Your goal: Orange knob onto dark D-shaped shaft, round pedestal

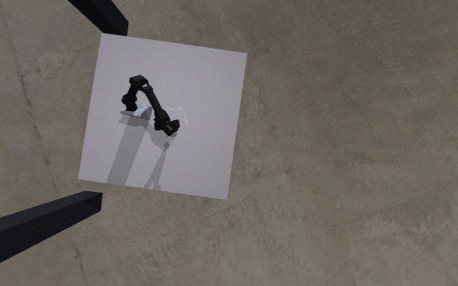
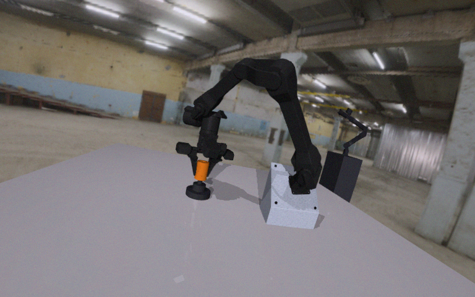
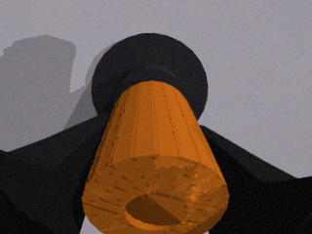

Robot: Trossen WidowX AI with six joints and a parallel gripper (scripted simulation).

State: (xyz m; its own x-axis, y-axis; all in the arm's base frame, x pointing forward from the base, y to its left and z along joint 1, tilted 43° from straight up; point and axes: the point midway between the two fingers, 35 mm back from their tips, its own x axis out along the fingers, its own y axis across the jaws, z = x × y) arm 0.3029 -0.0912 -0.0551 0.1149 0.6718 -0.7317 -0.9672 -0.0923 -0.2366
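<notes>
Now: gripper tip 20 mm below the orange knob. From my gripper tip the other things lie so: dark round pedestal (40 mm below).
</notes>
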